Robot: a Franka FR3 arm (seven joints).
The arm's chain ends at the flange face. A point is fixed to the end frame.
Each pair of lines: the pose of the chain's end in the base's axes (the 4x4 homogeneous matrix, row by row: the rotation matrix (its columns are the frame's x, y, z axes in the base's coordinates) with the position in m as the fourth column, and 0 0 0 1 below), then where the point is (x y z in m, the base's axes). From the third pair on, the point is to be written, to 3 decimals.
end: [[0.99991 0.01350 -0.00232 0.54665], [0.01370 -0.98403 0.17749 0.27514], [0.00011 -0.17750 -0.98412 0.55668], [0 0 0 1]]
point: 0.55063 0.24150 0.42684
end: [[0.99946 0.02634 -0.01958 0.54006], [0.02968 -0.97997 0.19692 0.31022], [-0.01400 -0.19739 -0.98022 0.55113], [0 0 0 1]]
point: 0.54265 0.27923 0.42060
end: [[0.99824 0.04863 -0.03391 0.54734], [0.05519 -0.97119 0.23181 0.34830], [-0.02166 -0.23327 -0.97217 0.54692], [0 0 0 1]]
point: 0.549 0.322 0.415
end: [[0.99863 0.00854 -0.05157 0.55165], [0.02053 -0.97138 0.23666 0.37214], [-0.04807 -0.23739 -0.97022 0.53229], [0 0 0 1]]
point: 0.549 0.346 0.401
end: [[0.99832 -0.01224 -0.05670 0.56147], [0.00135 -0.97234 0.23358 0.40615], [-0.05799 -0.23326 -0.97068 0.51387], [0 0 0 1]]
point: 0.557 0.380 0.382
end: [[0.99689 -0.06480 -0.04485 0.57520], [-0.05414 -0.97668 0.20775 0.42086], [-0.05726 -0.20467 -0.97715 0.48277], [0 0 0 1]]
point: 0.570 0.391 0.352
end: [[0.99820 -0.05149 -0.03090 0.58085], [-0.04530 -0.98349 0.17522 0.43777], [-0.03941 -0.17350 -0.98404 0.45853], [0 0 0 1]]
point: 0.578 0.404 0.329
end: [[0.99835 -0.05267 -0.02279 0.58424], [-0.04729 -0.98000 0.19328 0.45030], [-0.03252 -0.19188 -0.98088 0.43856], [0 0 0 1]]
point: 0.582 0.419 0.308
